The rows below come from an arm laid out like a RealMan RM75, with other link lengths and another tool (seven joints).
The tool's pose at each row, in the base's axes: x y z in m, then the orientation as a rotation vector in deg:
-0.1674, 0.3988, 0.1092, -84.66, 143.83, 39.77
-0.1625, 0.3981, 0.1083, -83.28, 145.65, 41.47
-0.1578, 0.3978, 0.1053, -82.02, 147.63, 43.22
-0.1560, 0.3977, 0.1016, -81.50, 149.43, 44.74
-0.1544, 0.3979, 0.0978, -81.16, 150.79, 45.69
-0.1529, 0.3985, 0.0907, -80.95, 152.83, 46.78
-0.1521, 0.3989, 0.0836, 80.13, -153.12, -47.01
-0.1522, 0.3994, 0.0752, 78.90, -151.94, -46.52
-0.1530, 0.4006, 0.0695, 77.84, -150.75, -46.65
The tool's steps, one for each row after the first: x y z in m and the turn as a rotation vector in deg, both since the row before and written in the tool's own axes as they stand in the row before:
-0.0016, -0.0048, 0.0000, -1.19, 0.33, 1.72
-0.0012, -0.0051, 0.0019, -1.30, 0.54, 1.74
0.0003, -0.0029, 0.0029, -1.29, 0.87, 1.29
0.0001, -0.0027, 0.0031, -0.85, 0.72, 0.92
0.0006, -0.0039, 0.0061, -1.12, 1.29, 1.22
0.0010, -0.0036, 0.0061, -0.86, 1.28, 0.99
0.0015, -0.0035, 0.0075, -0.69, 1.37, 0.78
0.0007, -0.0015, 0.0056, -0.93, 1.03, 0.62

